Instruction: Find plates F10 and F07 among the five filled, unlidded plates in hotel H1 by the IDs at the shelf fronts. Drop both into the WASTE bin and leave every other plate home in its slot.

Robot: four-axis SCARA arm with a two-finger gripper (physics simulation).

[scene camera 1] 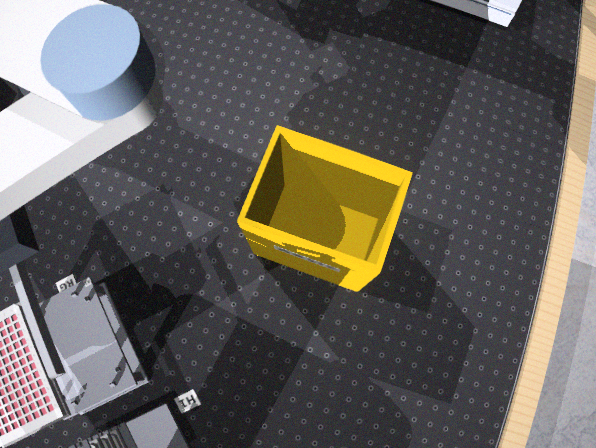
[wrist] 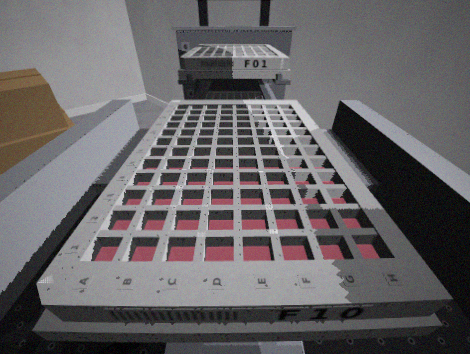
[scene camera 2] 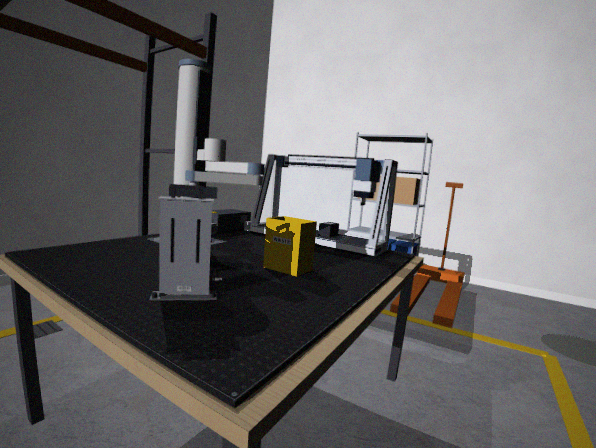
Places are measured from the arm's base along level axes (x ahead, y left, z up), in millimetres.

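Where they show: gripper, between the fingertips: [scene camera 1: 14,397] [wrist: 235,119].
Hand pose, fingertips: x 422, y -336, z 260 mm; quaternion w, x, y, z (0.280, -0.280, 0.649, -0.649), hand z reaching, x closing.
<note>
Each offset is from my fingertips to the top centre of the thing.
My gripper [wrist: 235,119] is shut on plate F10 {17 mm back, 16 mm left, 2 mm down} [wrist: 220,280] [scene camera 1: 20,372], a white grid plate with pink wells, level and clear of the hotel; its F10 label faces the wrist camera. In scene camera 1, one finger [scene camera 1: 36,320] runs along the plate's edge. Hotel H1 [wrist: 281,42] [scene camera 2: 185,245] [scene camera 1: 155,425] stands beyond the plate in the wrist view. Plate F01 {99 mm ahead, 92 mm right, 19 mm up} [wrist: 256,63] sits in its upper slot, with part of another plate's grid dimly visible below. F07 cannot be made out. The yellow WASTE bin {224 mm ahead, 310 mm left, 47 mm down} [scene camera 1: 345,156] [scene camera 2: 303,250] is open-topped; no plate shows inside.
The grey RG stand [scene camera 1: 82,325] lies beside the held plate. The arm's blue-capped joint [scene camera 1: 92,50] is at the upper left of scene camera 1. A gantry frame [scene camera 2: 322,161] stands behind the bin. A cardboard box [wrist: 30,115] shows left in the wrist view.
</note>
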